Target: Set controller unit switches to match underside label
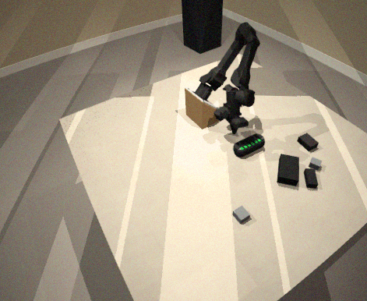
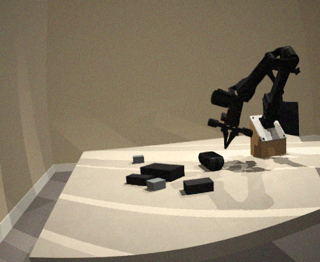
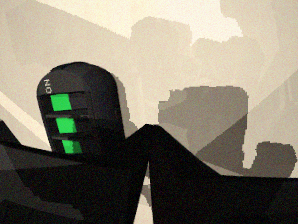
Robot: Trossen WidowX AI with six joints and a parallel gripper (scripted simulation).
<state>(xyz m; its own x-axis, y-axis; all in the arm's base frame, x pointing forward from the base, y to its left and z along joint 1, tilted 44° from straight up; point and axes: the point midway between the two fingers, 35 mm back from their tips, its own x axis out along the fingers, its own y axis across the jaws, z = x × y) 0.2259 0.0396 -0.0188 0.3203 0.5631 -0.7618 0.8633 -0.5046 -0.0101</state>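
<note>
Right now my gripper tip is 280 mm short of the black block, 60 mm to the right of it and 40 mm above it.
</note>
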